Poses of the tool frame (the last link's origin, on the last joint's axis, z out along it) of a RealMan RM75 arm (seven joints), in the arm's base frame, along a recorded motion.
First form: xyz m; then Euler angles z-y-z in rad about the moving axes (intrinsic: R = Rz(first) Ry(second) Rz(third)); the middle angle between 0 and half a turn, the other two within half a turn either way.
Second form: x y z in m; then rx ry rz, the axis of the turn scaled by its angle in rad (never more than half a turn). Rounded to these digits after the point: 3 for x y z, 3 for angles.
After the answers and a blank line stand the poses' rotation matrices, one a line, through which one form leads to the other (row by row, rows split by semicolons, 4 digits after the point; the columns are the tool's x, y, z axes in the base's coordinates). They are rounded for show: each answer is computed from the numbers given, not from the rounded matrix.
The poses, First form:
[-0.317 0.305 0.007 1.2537 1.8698 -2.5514]
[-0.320 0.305 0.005 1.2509 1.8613 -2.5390]
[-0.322 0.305 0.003 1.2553 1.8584 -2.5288]
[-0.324 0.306 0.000 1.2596 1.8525 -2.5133]
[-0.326 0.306 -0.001 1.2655 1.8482 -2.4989]
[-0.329 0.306 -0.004 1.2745 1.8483 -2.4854]
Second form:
[-0.317 0.305 0.007 -1.861 -0.641 -0.878]
[-0.320 0.305 0.005 -1.857 -0.624 -0.876]
[-0.322 0.305 0.003 -1.854 -0.617 -0.868]
[-0.324 0.306 0.000 -1.848 -0.604 -0.857]
[-0.326 0.306 -0.001 -1.844 -0.594 -0.846]
[-0.329 0.306 -0.004 -1.842 -0.588 -0.831]

0.6051 0.7383 0.2980; 0.0590 -0.4148 0.9080; 0.7940 -0.5318 -0.2946
0.6122 0.7310 0.3013; 0.0458 -0.4132 0.9095; 0.7893 -0.5430 -0.2864
0.6188 0.7270 0.2975; 0.0421 -0.4089 0.9116; 0.7844 -0.5515 -0.2837
0.6284 0.7201 0.2941; 0.0341 -0.4033 0.9144; 0.7771 -0.5646 -0.2780
0.6375 0.7141 0.2891; 0.0289 -0.3972 0.9173; 0.7699 -0.5764 -0.2739
0.6469 0.7090 0.2808; 0.0295 -0.3912 0.9198; 0.7620 -0.5868 -0.2740

